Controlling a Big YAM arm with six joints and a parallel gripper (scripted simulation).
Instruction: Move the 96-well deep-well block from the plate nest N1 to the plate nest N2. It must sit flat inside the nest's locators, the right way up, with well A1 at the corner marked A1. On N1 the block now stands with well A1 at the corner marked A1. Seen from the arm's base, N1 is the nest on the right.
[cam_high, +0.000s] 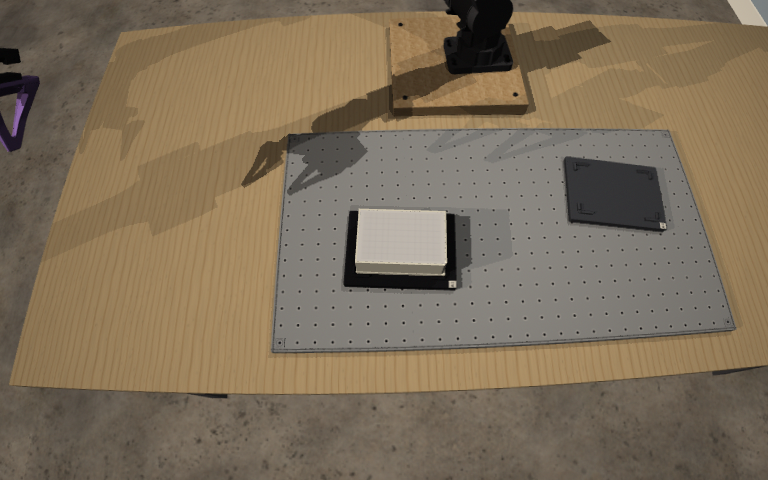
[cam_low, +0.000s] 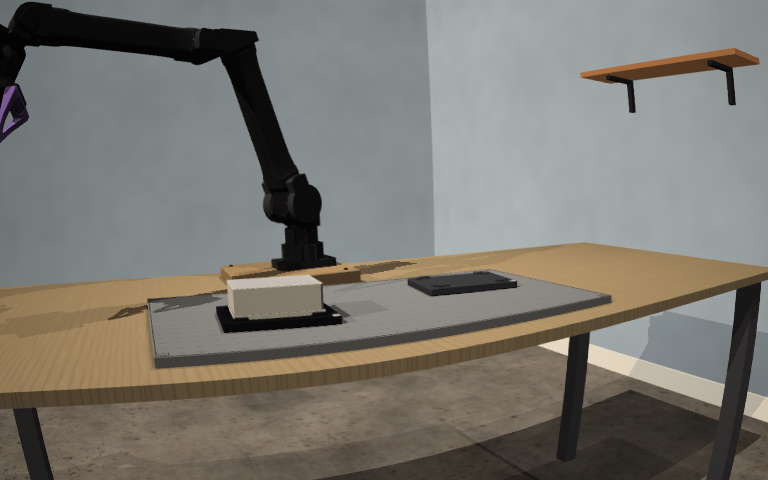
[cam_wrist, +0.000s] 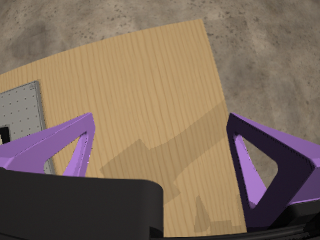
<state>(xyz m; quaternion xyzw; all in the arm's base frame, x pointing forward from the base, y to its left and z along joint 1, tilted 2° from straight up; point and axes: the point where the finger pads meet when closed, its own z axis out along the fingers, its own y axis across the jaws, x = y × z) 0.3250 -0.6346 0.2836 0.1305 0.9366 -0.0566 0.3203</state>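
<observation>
Now: hand 60 mm short of the cream 96-well deep-well block, 460 mm to the right of it and 250 mm above it. The rest, counted from my hand: black nest N1: 60 mm ahead, 460 mm to the left, 280 mm below; then black plate nest N2: 10 mm behind, 820 mm to the left, 280 mm below.
</observation>
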